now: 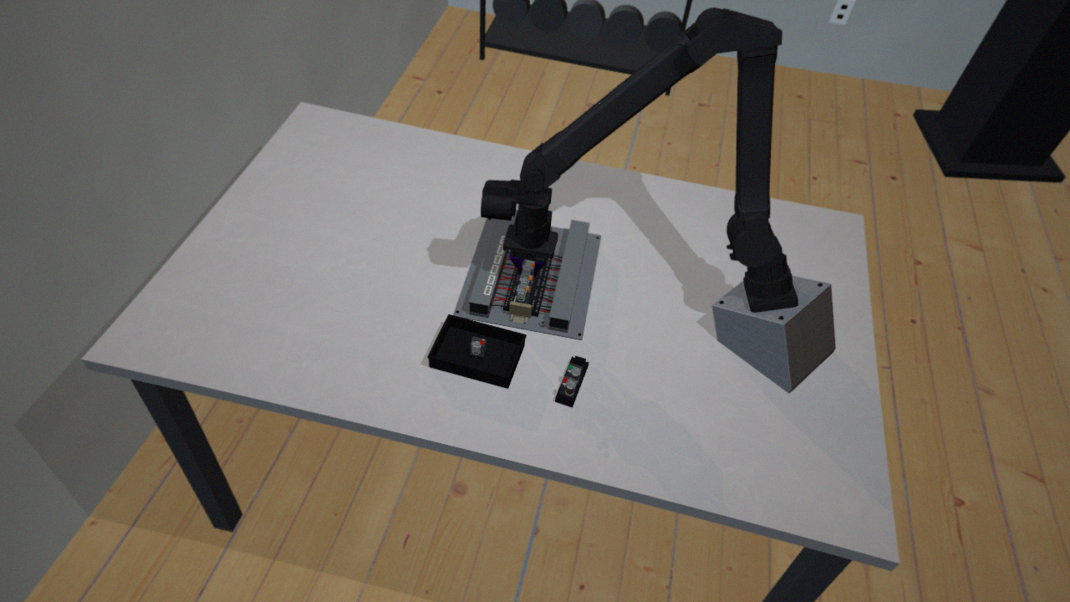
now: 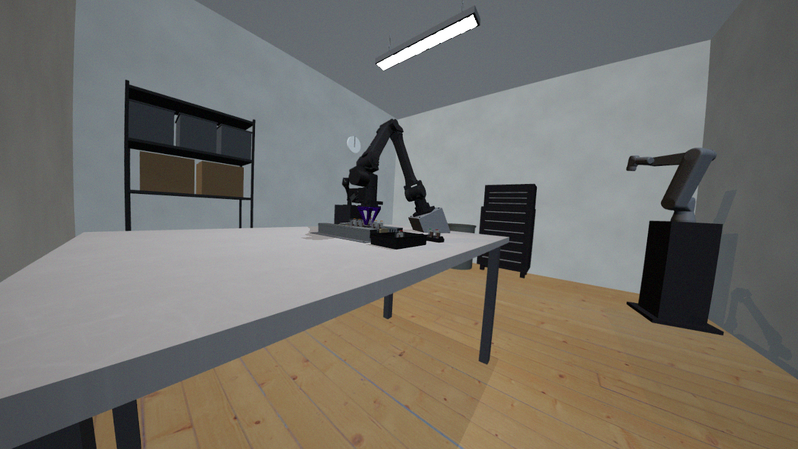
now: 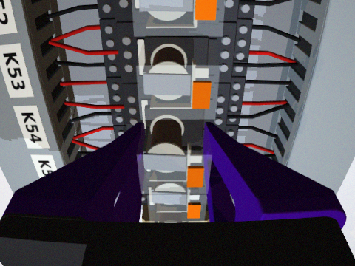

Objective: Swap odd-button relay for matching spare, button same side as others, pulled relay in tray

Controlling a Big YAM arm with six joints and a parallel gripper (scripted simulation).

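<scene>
Right now my hand is 10 mm past the grey panel, 50 mm to the left of it and 60 mm above it.
</scene>
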